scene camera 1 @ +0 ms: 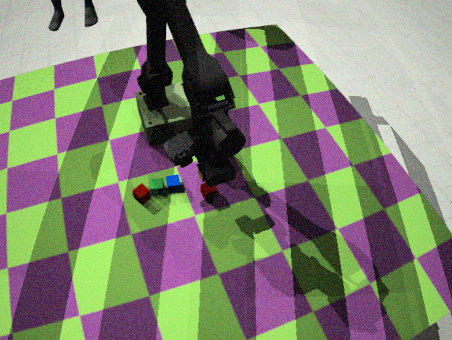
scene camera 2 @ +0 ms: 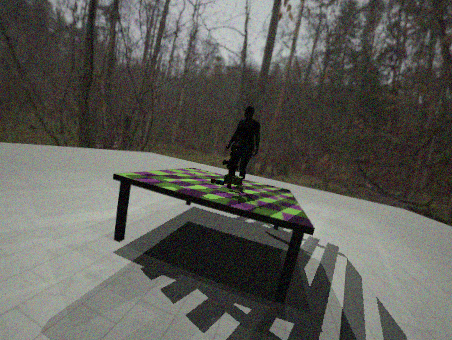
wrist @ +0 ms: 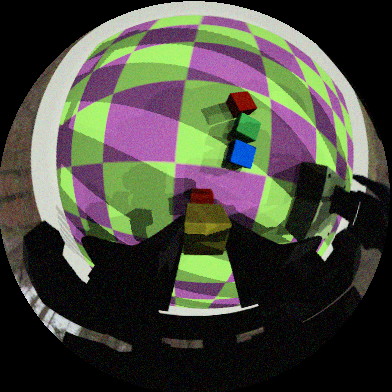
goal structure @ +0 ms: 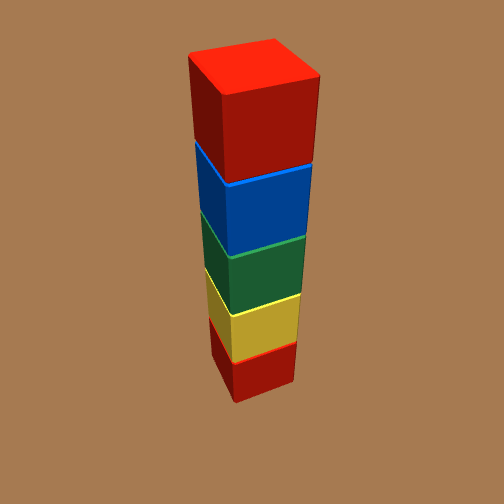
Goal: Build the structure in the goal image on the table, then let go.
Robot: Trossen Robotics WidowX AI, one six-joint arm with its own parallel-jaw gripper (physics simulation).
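Where they show: gripper, fingertip midpoint: (scene camera 2: 229, 176) (wrist: 203, 220); arm's base, origin of the base link: (scene camera 1: 156, 100) (wrist: 336, 199).
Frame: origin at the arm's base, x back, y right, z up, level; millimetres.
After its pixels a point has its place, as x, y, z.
My gripper (wrist: 203, 220) @[-317, -27, 23] is shut on a yellow cube (wrist: 207, 227) @[-316, -19, 47], with one finger on each side of it. In the wrist view the yellow cube overlaps a red cube (scene camera 1: 208, 191) @[-328, -31, -40] (wrist: 202, 195) @[-316, -24, -39] that lies on the table beneath or just beyond it; I cannot tell whether they touch. In scene camera 1 the gripper hides most of the yellow cube. A blue cube (scene camera 1: 173, 183) @[-273, 41, -39] (wrist: 242, 154) @[-265, 37, -39], a green cube (scene camera 1: 156, 185) @[-263, 83, -39] (wrist: 248, 127) @[-257, 78, -40] and a second red cube (scene camera 1: 141, 193) @[-272, 125, -40] (wrist: 242, 103) @[-265, 116, -39] stand in a short row on the table, close together, the red one turned.
The checkered table (scene camera 1: 35, 190) @[-129, 406, -72] (scene camera 2: 165, 181) @[-663, 373, -73] is green and purple, with dark shadows across it. The arm's grey base plate (scene camera 1: 165, 112) @[-58, -11, -1] stands behind the cubes in scene camera 1. A dark human figure (scene camera 2: 246, 135) stands behind the table in scene camera 2.
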